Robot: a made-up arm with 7 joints.
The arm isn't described. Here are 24 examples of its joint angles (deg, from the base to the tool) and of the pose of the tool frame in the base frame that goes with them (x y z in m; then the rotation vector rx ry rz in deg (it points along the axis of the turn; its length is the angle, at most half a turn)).
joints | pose
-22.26 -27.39 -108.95 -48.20 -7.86 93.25 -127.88 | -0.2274 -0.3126 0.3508 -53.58 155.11 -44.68
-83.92 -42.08 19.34 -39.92 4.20 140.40 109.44 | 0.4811 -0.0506 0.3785 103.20 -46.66 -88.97
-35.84 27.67 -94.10 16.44 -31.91 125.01 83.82 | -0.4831 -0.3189 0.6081 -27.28 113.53 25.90
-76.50 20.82 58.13 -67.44 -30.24 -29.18 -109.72 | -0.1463 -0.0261 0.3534 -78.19 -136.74 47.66
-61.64 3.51 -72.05 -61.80 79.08 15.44 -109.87 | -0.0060 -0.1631 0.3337 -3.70 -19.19 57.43
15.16 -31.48 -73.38 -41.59 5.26 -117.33 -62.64 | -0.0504 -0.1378 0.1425 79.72 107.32 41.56
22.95 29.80 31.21 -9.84 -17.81 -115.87 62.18 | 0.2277 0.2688 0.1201 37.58 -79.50 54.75
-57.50 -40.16 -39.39 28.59 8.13 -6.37 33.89 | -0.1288 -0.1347 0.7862 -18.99 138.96 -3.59
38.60 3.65 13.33 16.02 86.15 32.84 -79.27 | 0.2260 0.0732 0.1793 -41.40 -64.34 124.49
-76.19 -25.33 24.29 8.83 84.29 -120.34 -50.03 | 0.1917 -0.1117 0.4264 -70.41 36.85 -19.18
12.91 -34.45 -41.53 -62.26 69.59 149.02 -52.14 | 0.0973 -0.0208 0.2064 62.02 116.52 -65.85
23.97 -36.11 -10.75 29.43 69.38 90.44 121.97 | -0.1501 -0.3268 0.3956 -83.31 62.89 -83.69
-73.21 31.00 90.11 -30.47 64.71 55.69 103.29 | 0.1114 0.0546 0.0694 94.48 -5.68 -81.58
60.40 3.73 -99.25 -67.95 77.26 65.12 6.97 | -0.0562 0.2090 -0.0901 22.13 -30.00 78.39
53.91 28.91 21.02 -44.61 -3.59 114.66 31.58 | -0.0512 0.3544 0.0970 -19.43 95.78 -112.10
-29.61 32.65 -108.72 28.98 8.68 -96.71 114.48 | -0.3727 -0.2888 0.7454 -131.33 17.84 -38.31
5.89 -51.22 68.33 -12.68 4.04 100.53 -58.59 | 0.0835 0.0415 0.3834 -4.65 -24.91 -120.04
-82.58 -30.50 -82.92 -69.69 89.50 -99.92 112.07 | 0.0122 -0.1941 0.7603 -97.13 -129.13 -2.25
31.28 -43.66 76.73 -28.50 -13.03 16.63 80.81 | 0.1966 0.3102 0.5911 105.18 -60.94 14.54
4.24 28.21 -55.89 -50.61 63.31 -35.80 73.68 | -0.0397 -0.4107 0.1772 -18.61 -114.03 -72.29
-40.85 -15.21 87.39 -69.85 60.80 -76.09 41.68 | 0.0643 0.1591 0.1867 66.89 -73.71 40.76
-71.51 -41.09 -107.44 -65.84 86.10 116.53 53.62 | -0.0743 -0.3648 0.6048 -141.27 24.69 -11.94
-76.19 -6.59 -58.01 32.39 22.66 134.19 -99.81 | -0.1826 -0.0192 0.5305 -3.73 25.20 147.12
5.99 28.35 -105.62 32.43 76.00 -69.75 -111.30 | -0.3713 -0.3913 0.3236 -44.41 44.61 -59.30
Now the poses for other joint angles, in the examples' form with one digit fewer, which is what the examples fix.
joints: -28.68 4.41 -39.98 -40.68 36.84 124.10 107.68
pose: 0.087 -0.529 0.337 -111.0 61.7 55.4
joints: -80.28 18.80 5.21 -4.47 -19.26 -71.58 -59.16
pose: -0.002 -0.123 0.520 36.9 146.2 -73.9
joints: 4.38 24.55 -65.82 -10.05 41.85 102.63 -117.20
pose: -0.179 -0.171 0.321 60.0 -88.7 91.0
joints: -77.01 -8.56 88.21 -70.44 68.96 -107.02 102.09
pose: -0.091 -0.025 -0.020 15.5 -1.8 92.8
